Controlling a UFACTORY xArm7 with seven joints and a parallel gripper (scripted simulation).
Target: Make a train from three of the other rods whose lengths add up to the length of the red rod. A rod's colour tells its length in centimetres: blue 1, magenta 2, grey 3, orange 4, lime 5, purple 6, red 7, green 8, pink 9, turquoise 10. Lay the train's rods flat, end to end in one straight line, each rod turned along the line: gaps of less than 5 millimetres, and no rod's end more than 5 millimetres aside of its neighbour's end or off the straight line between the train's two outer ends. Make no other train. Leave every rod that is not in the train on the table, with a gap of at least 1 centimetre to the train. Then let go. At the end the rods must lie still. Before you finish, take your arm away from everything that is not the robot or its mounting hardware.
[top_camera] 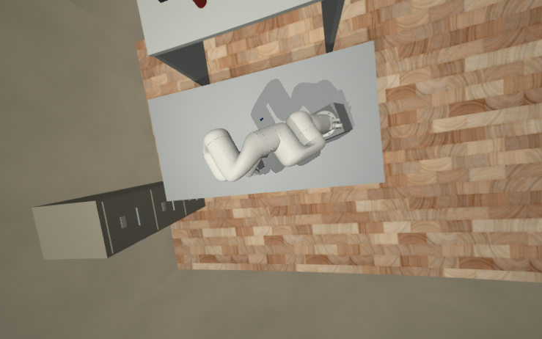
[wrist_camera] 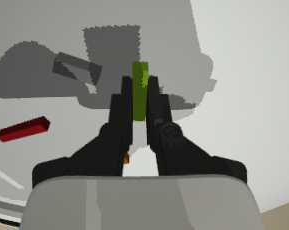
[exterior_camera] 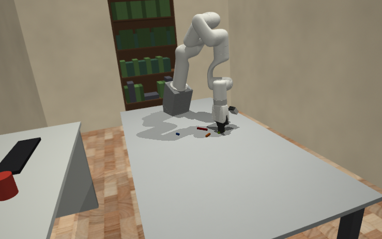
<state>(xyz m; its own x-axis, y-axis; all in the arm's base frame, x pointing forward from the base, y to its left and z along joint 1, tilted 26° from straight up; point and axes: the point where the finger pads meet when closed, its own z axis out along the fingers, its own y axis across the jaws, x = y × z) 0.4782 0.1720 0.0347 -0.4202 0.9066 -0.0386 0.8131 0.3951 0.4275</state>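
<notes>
The lime rod lies 2 cm below my hand. From my hand the other things lie so: grey rod (5 cm behind, 2 cm below); then orange rod (9 cm to the right, 2 cm below, 2 cm ahead); then red rod (10 cm to the right, 8 cm behind, 2 cm below).
</notes>
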